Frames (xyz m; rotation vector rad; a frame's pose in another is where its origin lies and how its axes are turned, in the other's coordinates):
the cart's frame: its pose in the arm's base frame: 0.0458 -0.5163 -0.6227 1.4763 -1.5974 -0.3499
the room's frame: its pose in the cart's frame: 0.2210 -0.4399 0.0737 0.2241 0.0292 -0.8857
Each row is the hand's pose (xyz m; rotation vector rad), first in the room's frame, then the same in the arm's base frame.
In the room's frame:
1: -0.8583 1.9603 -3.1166 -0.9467 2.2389 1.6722
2: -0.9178 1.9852 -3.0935 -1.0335 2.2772 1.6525
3: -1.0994 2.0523 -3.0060 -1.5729 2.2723 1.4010
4: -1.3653 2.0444 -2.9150 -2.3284 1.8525 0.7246
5: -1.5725 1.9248 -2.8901 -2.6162 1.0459 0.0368
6: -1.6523 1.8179 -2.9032 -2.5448 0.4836 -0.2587
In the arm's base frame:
1: 0.7855 -0.3731 2.8291 -0.0346 -0.4983 1.5332
2: 0.7213 -0.3534 2.8425 -0.0833 -0.4365 1.5160
3: 0.5186 -0.2938 2.8652 -0.2183 -0.1339 1.2655
4: 0.2909 -0.1292 2.8547 -0.2429 0.2903 0.6715
5: 0.1911 0.0837 2.8043 -0.0847 0.5325 -0.0499
6: 0.1930 0.2105 2.7608 0.0657 0.5616 -0.5164

